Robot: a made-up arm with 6 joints.
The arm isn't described. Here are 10 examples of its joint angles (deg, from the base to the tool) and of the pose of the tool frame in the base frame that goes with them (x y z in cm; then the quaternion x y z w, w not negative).
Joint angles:
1: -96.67 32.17 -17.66 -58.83 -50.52 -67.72
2: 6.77 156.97 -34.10 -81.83 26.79 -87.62
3: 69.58 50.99 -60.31 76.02 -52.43 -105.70
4: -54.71 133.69 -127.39 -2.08 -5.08 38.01
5: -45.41 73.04 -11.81 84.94 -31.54 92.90
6: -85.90 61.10 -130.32 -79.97 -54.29 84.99
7: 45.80 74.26 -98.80 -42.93 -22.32 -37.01
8: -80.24 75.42 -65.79 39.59 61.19 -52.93
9: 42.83 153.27 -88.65 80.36 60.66 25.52
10: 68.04 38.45 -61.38 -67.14 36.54 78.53
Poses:
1: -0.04 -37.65 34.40 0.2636 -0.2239 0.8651 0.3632
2: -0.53 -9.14 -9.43 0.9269 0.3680 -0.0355 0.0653
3: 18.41 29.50 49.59 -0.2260 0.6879 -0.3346 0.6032
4: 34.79 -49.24 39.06 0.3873 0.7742 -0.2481 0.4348
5: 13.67 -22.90 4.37 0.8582 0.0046 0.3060 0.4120
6: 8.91 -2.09 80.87 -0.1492 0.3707 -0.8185 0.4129
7: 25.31 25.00 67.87 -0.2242 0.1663 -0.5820 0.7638
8: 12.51 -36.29 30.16 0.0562 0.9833 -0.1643 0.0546
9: 19.02 31.93 -0.69 0.0634 -0.7361 -0.3921 0.5481
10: 16.33 24.67 57.11 -0.2957 0.7773 0.0377 0.5540
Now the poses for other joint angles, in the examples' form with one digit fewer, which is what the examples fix.
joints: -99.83 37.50 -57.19 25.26 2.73 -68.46
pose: -5.9 -34.9 53.1 -0.316 -0.526 0.772 0.167
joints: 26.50 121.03 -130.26 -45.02 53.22 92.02
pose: 49.3 16.5 47.5 0.125 0.951 0.004 0.282
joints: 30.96 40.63 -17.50 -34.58 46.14 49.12
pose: 28.6 11.0 17.8 -0.255 0.934 -0.248 0.019
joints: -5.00 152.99 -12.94 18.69 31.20 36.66
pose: -19.7 3.5 4.2 -0.169 -0.562 -0.069 0.807
